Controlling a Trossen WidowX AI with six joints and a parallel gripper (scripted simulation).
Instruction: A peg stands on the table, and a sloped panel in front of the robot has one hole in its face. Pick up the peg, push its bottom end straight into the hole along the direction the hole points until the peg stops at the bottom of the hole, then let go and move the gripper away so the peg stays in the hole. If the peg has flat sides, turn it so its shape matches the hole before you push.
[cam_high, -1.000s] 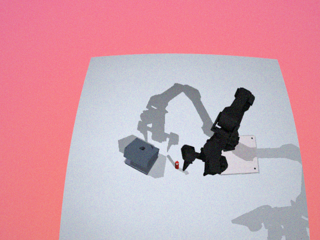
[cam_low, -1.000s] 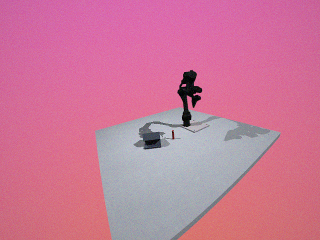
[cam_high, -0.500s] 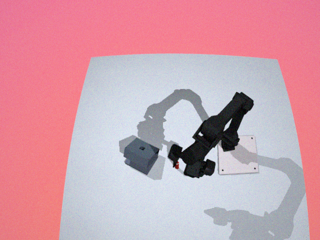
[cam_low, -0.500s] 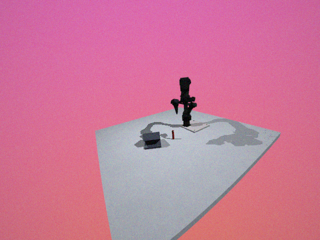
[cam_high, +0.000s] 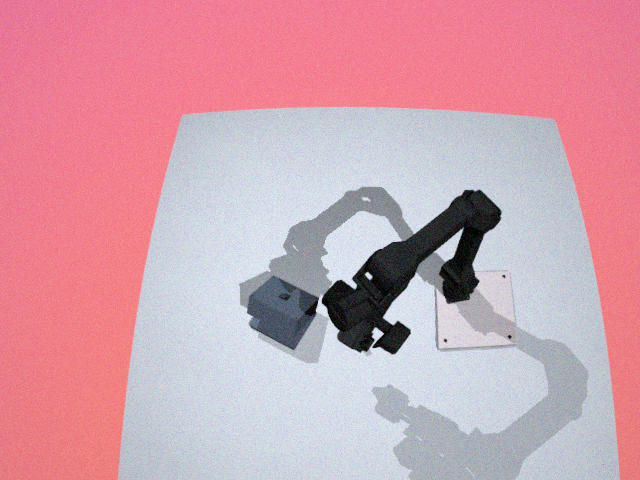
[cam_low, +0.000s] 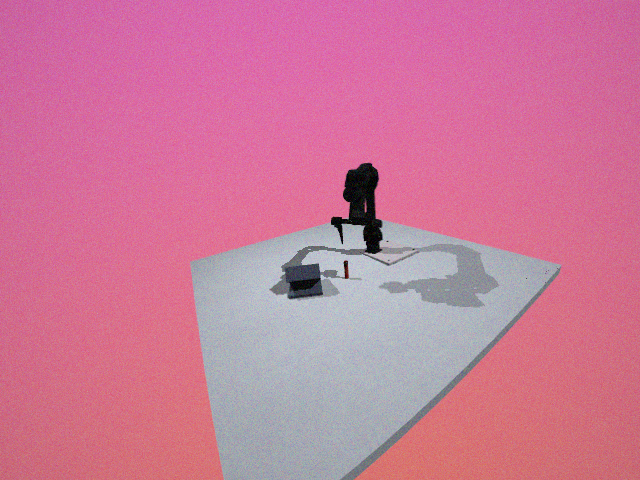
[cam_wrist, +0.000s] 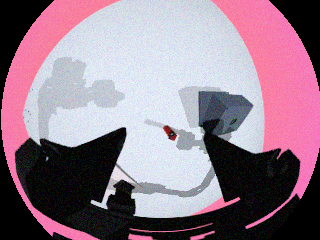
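Now: gripper tip 6 cm to the left of the peg and 11 cm above it. From my gripper tip the other things lie so: sloped panel 16 cm ahead, 14 cm to the right, 10 cm below.
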